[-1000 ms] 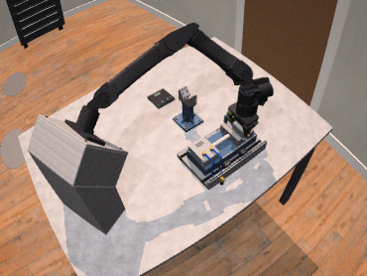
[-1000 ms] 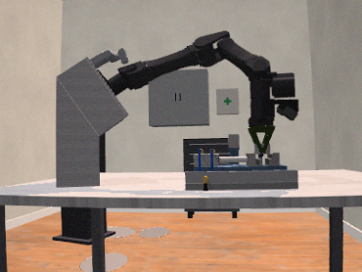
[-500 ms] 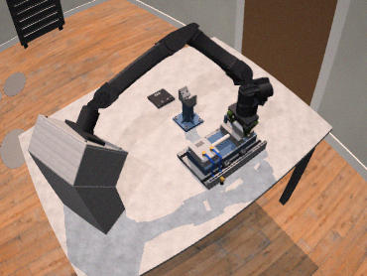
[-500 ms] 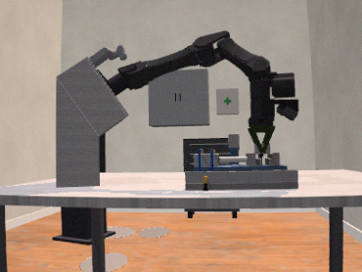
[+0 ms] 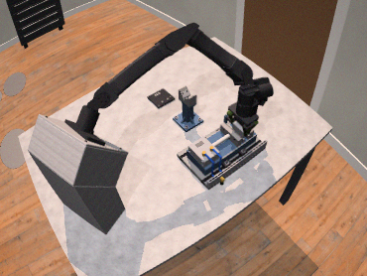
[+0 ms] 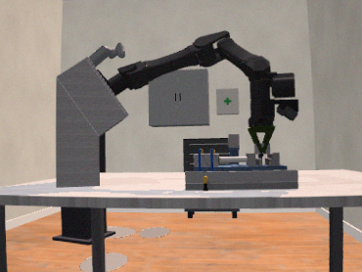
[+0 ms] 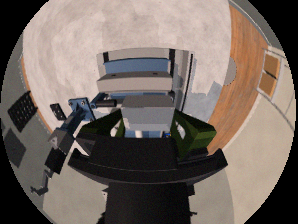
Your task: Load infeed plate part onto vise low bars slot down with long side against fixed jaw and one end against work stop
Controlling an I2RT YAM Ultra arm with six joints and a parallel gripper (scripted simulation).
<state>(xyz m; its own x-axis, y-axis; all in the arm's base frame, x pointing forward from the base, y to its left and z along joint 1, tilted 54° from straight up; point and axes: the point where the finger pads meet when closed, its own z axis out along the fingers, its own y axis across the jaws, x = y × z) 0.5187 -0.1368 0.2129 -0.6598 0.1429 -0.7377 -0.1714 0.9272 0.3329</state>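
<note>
Now: hand right at the grey part. From my hand the other things lie so: fixed jaw (3 cm ahead, 3 cm to the left, 3 cm below); moving jaw (3 cm behind, 1 cm to the left, 3 cm below); air cylinder rod (8 cm behind, 3 cm below).
</note>
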